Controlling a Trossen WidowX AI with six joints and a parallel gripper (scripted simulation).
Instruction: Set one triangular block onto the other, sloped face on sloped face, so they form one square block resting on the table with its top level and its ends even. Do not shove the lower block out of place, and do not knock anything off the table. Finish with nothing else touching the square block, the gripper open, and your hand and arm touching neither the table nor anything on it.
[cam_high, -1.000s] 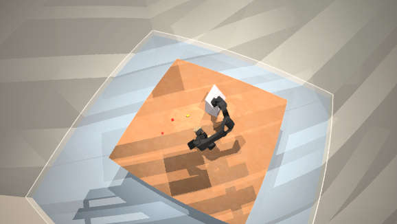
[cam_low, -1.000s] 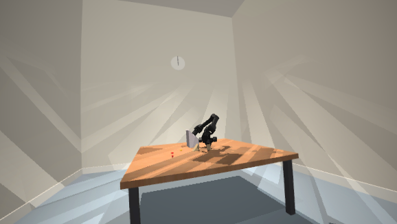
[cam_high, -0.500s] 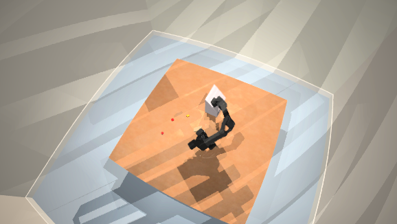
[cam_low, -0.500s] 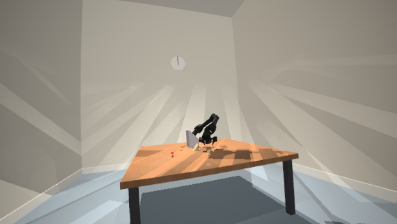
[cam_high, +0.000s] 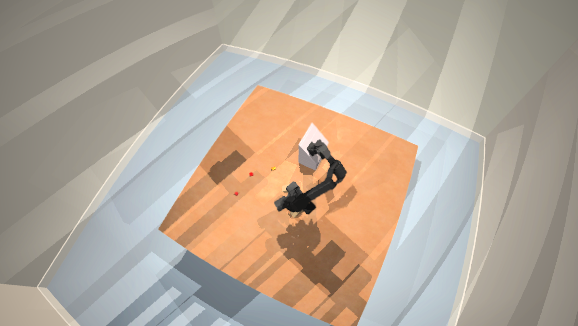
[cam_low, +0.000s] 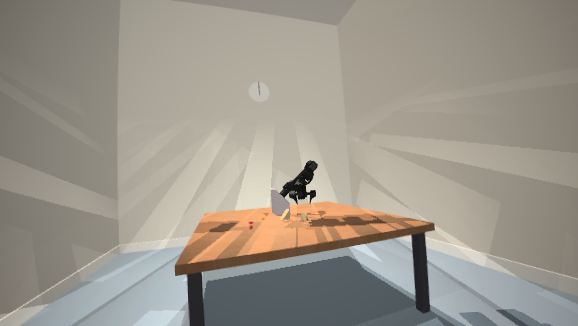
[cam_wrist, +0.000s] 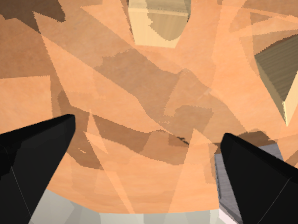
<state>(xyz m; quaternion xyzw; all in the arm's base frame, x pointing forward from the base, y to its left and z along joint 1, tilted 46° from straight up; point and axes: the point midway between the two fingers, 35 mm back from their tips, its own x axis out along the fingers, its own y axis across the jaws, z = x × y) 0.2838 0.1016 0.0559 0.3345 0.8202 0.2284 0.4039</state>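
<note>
The pale wooden triangular block lies 5 cm ahead of my gripper tip, 2 cm to the right of it and 8 cm below it.
</note>
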